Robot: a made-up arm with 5 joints. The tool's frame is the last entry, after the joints.
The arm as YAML. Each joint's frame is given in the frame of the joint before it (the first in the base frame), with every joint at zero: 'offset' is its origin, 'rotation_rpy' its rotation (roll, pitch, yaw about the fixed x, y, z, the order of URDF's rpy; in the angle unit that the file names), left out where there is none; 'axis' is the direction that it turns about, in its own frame. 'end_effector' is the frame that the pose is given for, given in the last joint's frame.
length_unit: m
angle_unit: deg
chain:
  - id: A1
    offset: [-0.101, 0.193, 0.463]
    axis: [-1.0, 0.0, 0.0]
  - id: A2
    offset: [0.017, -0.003, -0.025]
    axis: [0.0, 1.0, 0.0]
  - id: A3
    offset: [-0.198, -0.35, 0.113]
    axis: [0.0, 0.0, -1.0]
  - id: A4
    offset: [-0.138, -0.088, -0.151]
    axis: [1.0, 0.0, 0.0]
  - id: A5
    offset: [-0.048, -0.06, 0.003]
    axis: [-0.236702, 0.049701, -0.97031]
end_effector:
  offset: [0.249, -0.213, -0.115]
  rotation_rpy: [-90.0, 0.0, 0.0]
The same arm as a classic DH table. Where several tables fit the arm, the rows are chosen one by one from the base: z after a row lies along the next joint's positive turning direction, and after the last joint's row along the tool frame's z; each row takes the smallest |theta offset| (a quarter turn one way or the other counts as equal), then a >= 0, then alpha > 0; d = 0 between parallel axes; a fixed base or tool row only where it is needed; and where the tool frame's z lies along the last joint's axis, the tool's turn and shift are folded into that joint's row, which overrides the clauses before.
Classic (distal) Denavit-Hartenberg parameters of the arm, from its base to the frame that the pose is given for. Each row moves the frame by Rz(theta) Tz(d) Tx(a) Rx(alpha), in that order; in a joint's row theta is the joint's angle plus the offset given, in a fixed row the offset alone. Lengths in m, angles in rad.
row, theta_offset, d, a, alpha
base (fixed), 1.5708, 0.463, 0.193, -1.5708
A1, 1.5708, 0.084, 0.025, 1.5708
A2, 1.5708, -0.353, 0.198, 1.5708
A3, -1.5708, 0.038, 0.088, 1.5708
A4, 0.0512, -0.1875, 0.0598, -1.8098
A5, -1.5587, 0.0465, 0.2692, 1.5211
tool (fixed), -0.2393, -0.2156, 0, 0

